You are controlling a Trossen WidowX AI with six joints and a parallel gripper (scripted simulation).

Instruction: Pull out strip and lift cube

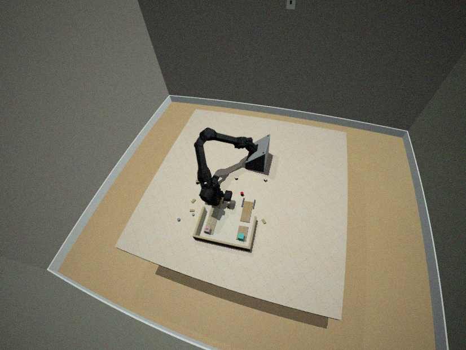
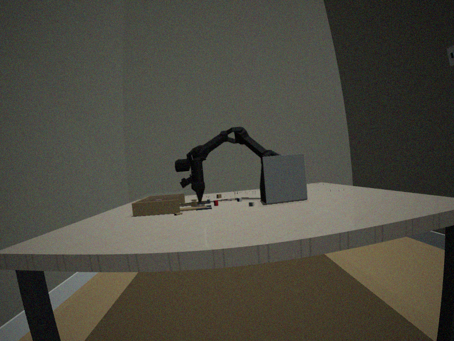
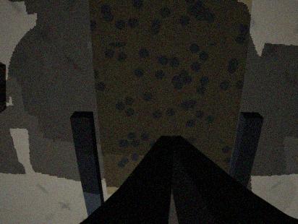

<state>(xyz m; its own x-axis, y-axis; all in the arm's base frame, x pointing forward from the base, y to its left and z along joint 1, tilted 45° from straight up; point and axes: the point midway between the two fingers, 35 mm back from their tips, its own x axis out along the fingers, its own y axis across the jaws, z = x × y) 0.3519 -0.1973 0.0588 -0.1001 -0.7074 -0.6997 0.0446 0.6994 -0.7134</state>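
Right now my gripper tip is 10 cm short of the strip. Also, from my gripper tip: red piece: 14 cm to the left, 7 cm behind, 1 cm above.
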